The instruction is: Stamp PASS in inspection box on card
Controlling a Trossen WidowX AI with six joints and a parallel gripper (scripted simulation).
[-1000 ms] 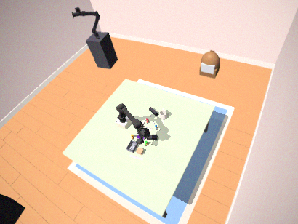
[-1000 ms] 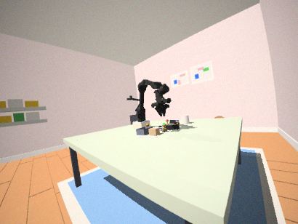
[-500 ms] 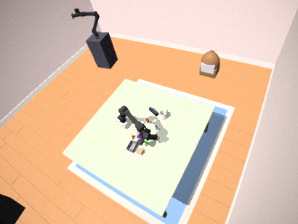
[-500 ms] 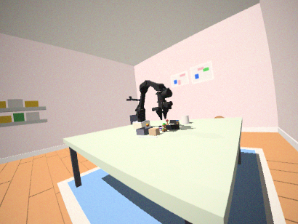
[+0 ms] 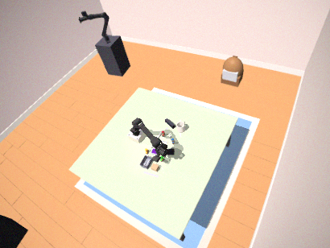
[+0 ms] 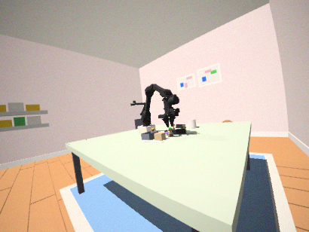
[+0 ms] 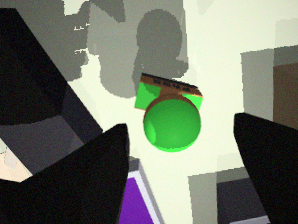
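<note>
The green-knobbed stamp lies 5 cm below my gripper tip. Also, from my gripper tip: tan block: 3 cm behind, 10 cm to the right, 5 cm below; then purple ink pad: 10 cm behind, 6 cm to the left, 6 cm below; then dark block: 2 cm ahead, 10 cm to the left, 5 cm below.
</note>
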